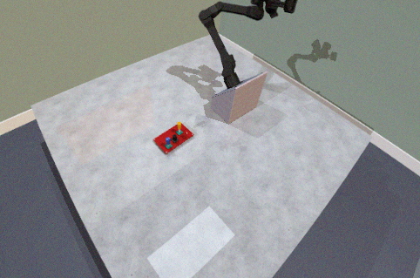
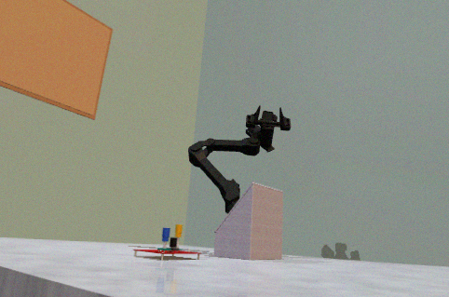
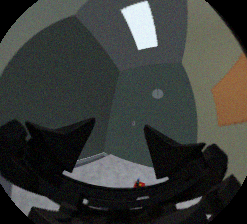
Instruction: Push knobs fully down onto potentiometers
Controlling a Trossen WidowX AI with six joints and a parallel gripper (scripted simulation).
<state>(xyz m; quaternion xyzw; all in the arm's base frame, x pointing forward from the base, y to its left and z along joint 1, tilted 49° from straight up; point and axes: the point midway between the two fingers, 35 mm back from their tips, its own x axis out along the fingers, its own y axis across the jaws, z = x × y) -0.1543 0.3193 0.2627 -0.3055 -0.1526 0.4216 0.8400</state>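
My gripper tip is now 44 cm short of the yellow knob and 51 cm above it. Also, from my gripper tip: blue knob 52 cm ahead, 4 cm to the left, 52 cm below.
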